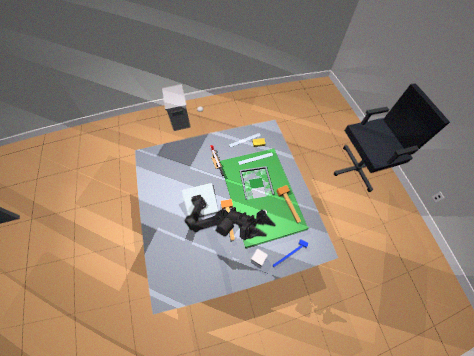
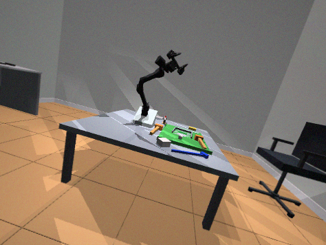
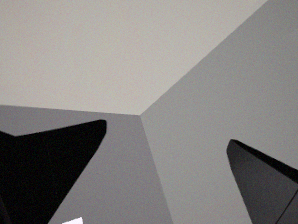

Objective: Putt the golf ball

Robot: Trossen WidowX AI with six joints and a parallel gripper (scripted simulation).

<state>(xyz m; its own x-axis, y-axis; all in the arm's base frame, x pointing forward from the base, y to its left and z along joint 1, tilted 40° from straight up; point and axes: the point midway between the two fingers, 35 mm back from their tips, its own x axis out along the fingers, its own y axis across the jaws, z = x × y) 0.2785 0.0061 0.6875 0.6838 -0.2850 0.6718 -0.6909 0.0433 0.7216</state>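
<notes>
My gripper tip is 8 cm past the red putter, 78 cm to the right of it and 60 cm above it. Also, from my gripper tip: green mat: 19 cm ahead, 43 cm to the left, 66 cm below; white golf ball: 15 cm ahead, 27 cm to the left, 64 cm below; white block: 1 cm ahead, 3 cm to the right, 64 cm below.
</notes>
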